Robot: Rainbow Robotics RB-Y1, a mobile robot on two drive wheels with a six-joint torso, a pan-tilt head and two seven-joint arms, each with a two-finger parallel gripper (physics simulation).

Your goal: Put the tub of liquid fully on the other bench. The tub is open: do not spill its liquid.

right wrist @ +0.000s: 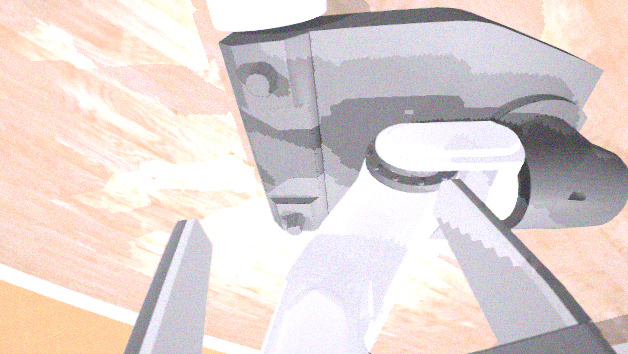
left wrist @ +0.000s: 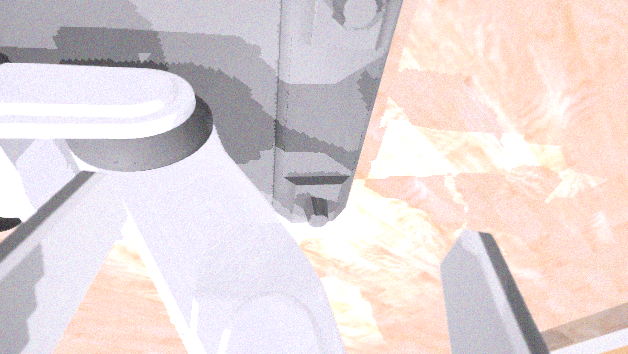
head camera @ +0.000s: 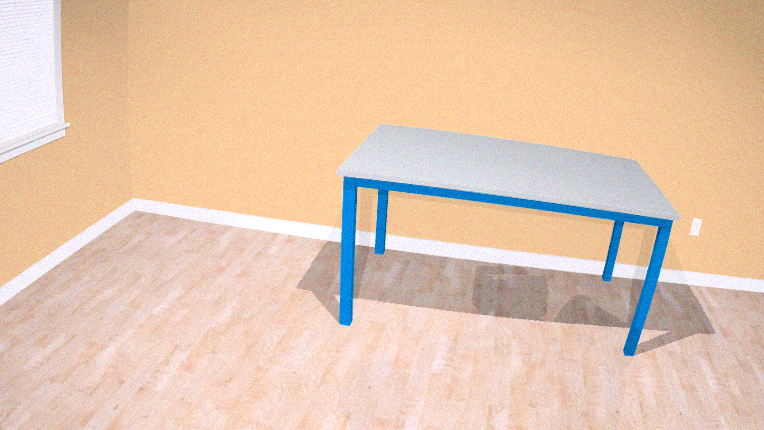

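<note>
A bench (head camera: 502, 165) with a light grey top and blue legs stands against the wall, right of centre in the head view. No object shows on its top. The tub of liquid does not show in any view, and a second bench does not show either. My left gripper (left wrist: 287, 221) is open, its fingers wide apart with nothing between them, above the floor beside my own base. My right gripper (right wrist: 323, 214) is open in the same way, also beside my base. Neither gripper shows in the head view, and both are away from the bench.
A window (head camera: 29, 69) is in the left wall. A white skirting board (head camera: 229, 217) runs along the orange wall (head camera: 240, 106) behind the bench. A wall plate (head camera: 695, 226) is right of the bench. My grey base (left wrist: 240, 100) (right wrist: 390, 75) fills much of both wrist views.
</note>
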